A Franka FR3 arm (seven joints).
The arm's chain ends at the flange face. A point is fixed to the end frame.
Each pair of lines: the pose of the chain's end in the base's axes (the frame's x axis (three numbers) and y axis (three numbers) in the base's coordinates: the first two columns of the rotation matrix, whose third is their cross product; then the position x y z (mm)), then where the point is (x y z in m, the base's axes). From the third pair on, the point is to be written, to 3 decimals.
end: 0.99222 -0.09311 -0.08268 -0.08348 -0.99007 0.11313 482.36 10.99 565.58
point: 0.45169 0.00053 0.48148
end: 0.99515 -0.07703 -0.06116 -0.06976 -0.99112 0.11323 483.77 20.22 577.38
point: 0.45510 0.00913 0.49267
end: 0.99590 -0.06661 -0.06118 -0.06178 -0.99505 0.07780 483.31 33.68 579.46
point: 0.455 0.025 0.494
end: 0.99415 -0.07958 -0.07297 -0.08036 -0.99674 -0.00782 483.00 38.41 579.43
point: 0.454 0.038 0.494
